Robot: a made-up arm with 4 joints. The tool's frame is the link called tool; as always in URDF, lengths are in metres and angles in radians. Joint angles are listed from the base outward. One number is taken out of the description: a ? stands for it. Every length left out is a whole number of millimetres.
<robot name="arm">
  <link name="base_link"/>
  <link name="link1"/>
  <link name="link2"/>
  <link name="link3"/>
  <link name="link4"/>
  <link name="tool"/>
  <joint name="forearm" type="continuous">
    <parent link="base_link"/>
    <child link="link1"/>
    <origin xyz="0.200 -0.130 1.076"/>
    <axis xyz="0 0 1"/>
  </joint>
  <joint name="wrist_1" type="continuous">
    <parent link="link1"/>
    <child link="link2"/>
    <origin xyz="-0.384 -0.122 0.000" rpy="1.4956 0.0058 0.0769"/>
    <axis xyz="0 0 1"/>
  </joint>
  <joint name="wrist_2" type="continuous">
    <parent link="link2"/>
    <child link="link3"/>
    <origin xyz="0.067 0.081 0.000" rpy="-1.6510 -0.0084 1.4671"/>
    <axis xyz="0 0 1"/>
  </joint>
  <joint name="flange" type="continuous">
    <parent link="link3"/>
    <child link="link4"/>
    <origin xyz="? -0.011 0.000" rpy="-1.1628 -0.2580 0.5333"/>
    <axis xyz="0 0 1"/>
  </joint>
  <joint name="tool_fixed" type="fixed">
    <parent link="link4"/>
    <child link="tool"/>
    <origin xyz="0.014 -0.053 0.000" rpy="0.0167 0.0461 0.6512"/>
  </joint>
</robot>
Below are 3 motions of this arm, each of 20 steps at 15 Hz.
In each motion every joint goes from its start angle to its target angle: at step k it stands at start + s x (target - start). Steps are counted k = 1, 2, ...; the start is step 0. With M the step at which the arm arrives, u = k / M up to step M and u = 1 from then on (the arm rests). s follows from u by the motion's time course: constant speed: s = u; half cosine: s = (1 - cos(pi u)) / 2; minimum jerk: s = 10 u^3 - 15 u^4 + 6 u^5.
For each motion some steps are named. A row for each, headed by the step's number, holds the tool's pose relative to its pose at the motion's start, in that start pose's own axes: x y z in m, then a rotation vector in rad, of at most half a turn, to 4 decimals.
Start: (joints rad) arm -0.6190 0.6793 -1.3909 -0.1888
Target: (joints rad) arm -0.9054 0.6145 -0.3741 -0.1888
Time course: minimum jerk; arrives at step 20
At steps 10, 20:
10: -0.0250 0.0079 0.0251 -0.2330 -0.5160 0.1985
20: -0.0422 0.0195 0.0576 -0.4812 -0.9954 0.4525

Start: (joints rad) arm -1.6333 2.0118 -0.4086 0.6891
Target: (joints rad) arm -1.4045 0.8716 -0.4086 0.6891
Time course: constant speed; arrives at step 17
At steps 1, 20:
1: 0.0011 0.0046 -0.0070 0.0309 0.0070 0.0595
20: -0.0267 0.1105 -0.0896 0.5875 0.0155 0.9808

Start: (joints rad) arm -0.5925 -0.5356 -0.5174 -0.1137
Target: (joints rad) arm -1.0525 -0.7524 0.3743 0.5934
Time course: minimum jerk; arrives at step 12
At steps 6, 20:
6: 0.0284 0.0078 0.0706 -0.2301 -0.1323 0.6354
20: 0.0655 0.0433 0.1394 -0.4121 -0.2237 1.2887

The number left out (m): -0.036
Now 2 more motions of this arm.
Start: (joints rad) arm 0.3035 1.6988 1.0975 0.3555
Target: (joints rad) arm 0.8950 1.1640 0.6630 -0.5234
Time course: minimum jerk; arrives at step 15
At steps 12, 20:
12: -0.1009 0.2447 0.1790 0.8282 0.6174 -1.1860
20: -0.1010 0.2559 0.1955 0.8679 0.6771 -1.2521

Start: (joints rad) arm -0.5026 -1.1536 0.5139 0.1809
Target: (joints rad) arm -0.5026 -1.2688 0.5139 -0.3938
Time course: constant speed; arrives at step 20
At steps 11, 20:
11: -0.0120 0.0129 -0.0021 0.0687 -0.0221 -0.2870
20: -0.0199 0.0262 -0.0030 0.1290 -0.0271 -0.5214

